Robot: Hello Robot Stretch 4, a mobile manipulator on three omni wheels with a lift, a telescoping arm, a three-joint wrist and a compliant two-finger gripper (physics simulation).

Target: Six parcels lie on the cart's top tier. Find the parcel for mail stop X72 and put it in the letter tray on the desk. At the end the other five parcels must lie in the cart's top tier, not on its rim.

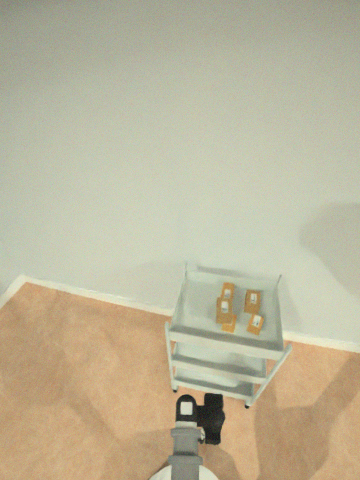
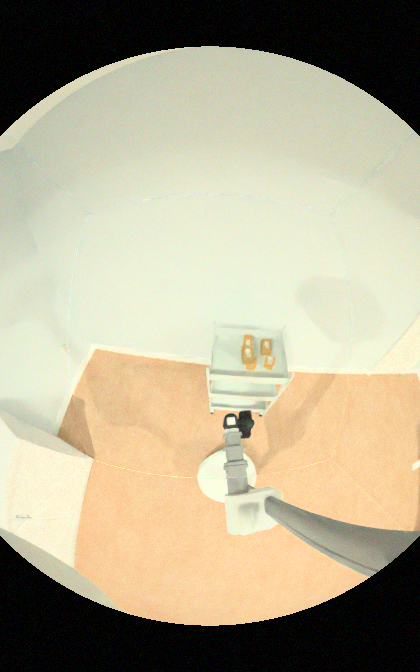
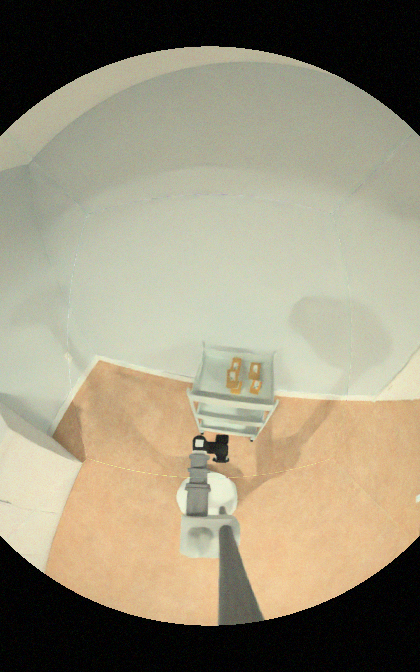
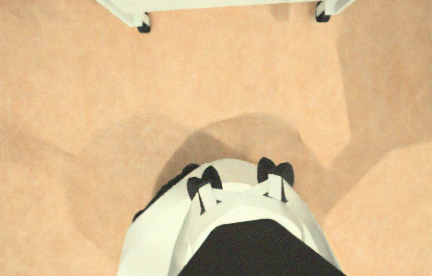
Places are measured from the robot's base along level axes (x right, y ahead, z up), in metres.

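Pixels of known places: gripper, fingertip midpoint: [image 4: 239, 176].
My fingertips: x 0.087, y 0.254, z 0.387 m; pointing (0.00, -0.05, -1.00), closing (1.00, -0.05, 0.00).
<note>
Behind a point stands the place of what it marks.
Several brown parcels with white labels lie in the top tier of the white cart [image 1: 225, 342] {x 0.141, y 0.509, z 0.700 m} [image 2: 247, 378] [image 3: 232, 399]. A thick parcel [image 1: 224, 316] {x 0.142, y 0.598, z 0.734 m} at the middle left partly hides a thinner parcel [image 1: 229, 326] {x 0.168, y 0.588, z 0.679 m} in front. Another parcel [image 1: 228, 287] {x 0.185, y 0.780, z 0.687 m} lies behind it; a right-hand pair has one parcel [image 1: 252, 309] {x 0.279, y 0.677, z 0.666 m} at the back and one parcel [image 1: 255, 325] {x 0.271, y 0.589, z 0.684 m} nearer the front rim. The label writing is too small to read. My gripper [image 4: 239, 176] {x 0.087, y 0.254, z 0.387 m} is open and empty, its fingertips apart above my base, in front of the cart. The desk's letter tray does not show.
The cart stands close to the wall [image 1: 150, 175] {x -0.179, y 1.095, z 1.087 m}, with its castors [image 4: 144, 23] {x -0.058, y 0.550, z 0.019 m} [image 4: 322, 12] {x 0.338, y 0.477, z 0.019 m} ahead of my base [image 2: 210, 480] [image 3: 222, 492]. A large pale block of furniture [image 2: 45, 480] [image 3: 35, 460] stands at the left.
</note>
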